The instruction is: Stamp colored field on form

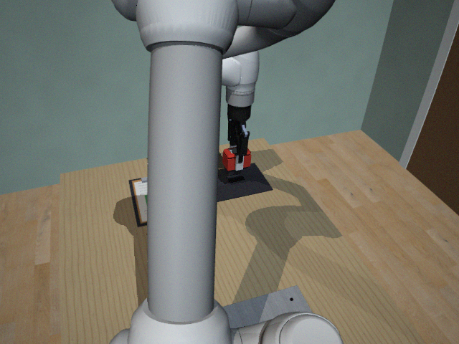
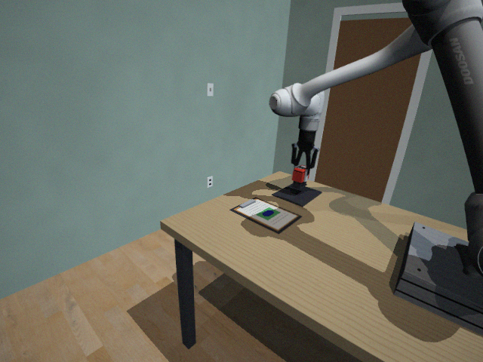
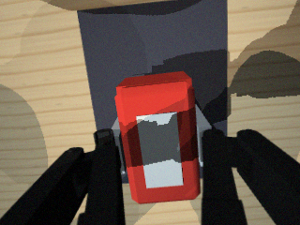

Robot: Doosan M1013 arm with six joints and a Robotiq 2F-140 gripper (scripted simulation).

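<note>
My gripper is now 11 cm above the dark mat. The rest, counted from my hand: stamp 2 cm below; form on clipboard 4 cm ahead, 28 cm to the left, 11 cm below.
</note>
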